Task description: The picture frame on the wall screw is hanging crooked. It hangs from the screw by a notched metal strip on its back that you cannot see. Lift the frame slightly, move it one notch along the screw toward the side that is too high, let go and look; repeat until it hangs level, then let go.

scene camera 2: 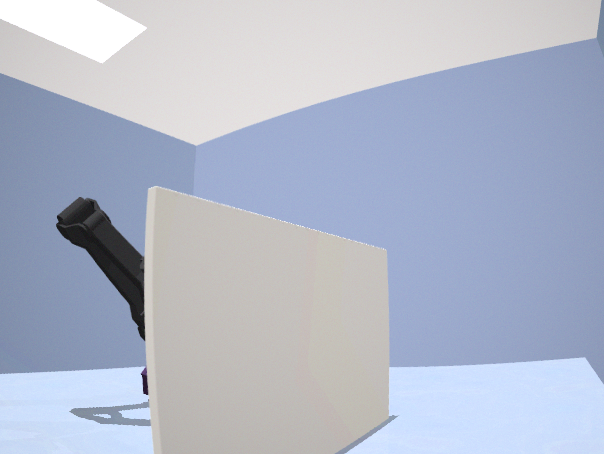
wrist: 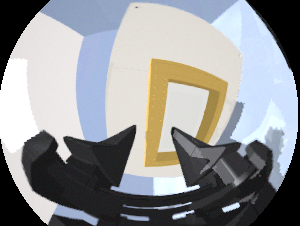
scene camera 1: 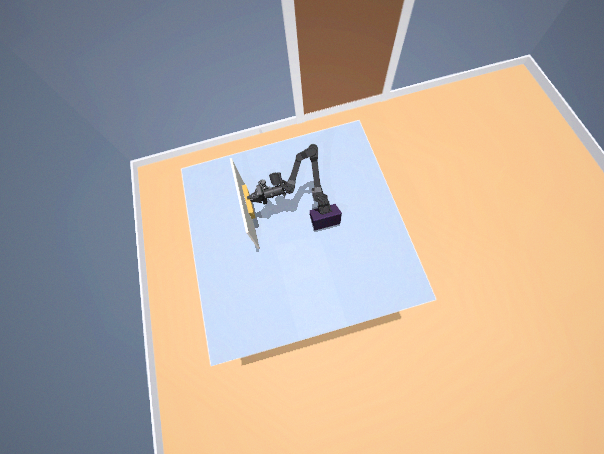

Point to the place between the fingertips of the gripper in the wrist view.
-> At 154, 128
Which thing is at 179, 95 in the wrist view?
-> A picture frame.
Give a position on a wall panel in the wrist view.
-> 188, 39
